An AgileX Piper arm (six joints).
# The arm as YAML. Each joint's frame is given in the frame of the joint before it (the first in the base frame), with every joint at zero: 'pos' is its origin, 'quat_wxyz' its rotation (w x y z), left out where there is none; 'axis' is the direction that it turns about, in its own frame. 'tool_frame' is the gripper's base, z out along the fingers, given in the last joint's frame.
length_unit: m
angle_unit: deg
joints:
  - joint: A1
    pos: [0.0, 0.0, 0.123]
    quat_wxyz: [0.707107, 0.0, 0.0, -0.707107]
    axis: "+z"
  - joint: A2
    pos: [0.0, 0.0, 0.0]
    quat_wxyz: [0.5, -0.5, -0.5, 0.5]
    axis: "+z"
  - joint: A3
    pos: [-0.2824, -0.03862, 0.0]
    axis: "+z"
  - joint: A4
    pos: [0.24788, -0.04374, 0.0]
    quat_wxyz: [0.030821, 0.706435, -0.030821, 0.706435]
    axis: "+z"
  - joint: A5
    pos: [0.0, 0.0, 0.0]
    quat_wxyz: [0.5, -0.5, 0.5, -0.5]
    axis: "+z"
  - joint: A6
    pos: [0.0, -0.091, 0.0]
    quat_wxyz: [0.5, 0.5, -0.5, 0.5]
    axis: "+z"
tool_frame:
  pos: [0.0, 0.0, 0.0]
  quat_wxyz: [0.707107, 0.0, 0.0, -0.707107]
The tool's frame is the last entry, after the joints.
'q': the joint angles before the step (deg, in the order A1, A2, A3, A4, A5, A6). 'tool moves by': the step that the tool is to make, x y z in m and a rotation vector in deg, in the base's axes. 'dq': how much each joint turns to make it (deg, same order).
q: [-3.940, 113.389, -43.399, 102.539, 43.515, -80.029]
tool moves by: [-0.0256, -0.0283, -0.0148, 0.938, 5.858, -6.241]
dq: [-5.976, -0.125, 5.855, 0.109, 0.061, 0.311]
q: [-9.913, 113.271, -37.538, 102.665, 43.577, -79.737]
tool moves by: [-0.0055, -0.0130, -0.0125, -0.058, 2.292, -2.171]
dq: [-2.771, 2.140, 0.797, 0.063, -0.137, -1.088]
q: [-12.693, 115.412, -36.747, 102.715, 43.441, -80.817]
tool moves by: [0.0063, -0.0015, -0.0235, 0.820, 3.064, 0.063]
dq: [-0.055, 5.838, -2.556, -0.002, 0.172, -0.110]
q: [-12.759, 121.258, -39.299, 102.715, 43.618, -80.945]
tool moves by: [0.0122, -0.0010, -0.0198, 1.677, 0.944, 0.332]
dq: [0.011, 5.602, -3.956, 0.013, 1.505, -0.035]
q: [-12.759, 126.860, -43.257, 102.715, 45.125, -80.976]
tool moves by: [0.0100, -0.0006, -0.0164, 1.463, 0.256, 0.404]
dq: [0.003, 4.517, -3.471, 0.009, 1.491, -0.207]
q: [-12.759, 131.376, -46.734, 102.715, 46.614, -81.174]
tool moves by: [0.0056, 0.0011, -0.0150, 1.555, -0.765, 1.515]
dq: [-0.010, 4.013, -2.609, -0.004, 2.268, -1.809]
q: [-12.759, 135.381, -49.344, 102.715, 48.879, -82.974]
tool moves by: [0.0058, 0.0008, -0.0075, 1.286, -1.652, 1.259]
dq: [-0.007, 2.392, -2.100, -0.007, 2.107, -1.548]
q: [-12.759, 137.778, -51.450, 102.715, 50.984, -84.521]
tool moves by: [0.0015, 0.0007, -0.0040, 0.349, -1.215, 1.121]
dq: [-0.004, 1.166, -0.791, -0.008, 1.076, -1.631]
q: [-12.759, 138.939, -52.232, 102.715, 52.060, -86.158]
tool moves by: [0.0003, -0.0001, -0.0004, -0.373, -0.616, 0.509]
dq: [-0.006, 0.099, -0.107, -0.003, 0.001, -0.877]
